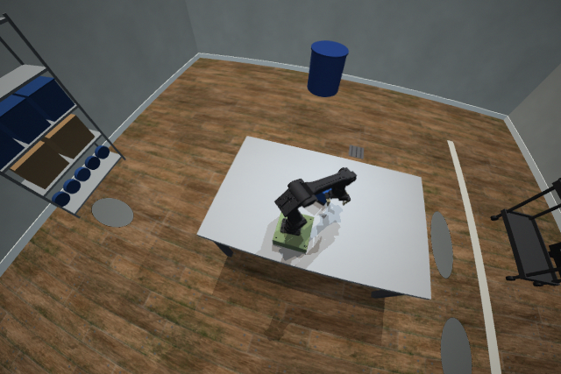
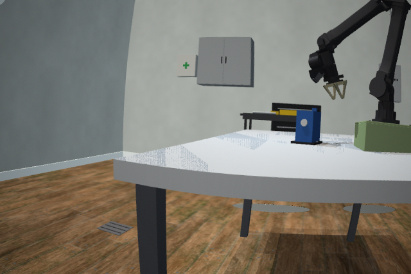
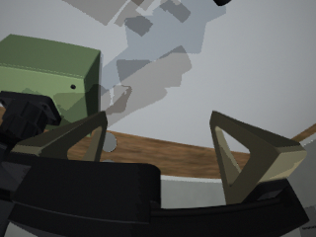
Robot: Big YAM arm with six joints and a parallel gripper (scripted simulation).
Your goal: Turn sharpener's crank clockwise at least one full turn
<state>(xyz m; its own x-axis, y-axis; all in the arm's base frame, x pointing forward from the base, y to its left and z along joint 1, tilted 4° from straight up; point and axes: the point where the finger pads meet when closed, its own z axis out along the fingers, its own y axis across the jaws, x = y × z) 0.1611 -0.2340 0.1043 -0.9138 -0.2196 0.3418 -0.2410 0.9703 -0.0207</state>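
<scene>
My hand is 100 mm short of the dark crank knob, 70 mm above it and 20 mm to the left of it.
</scene>
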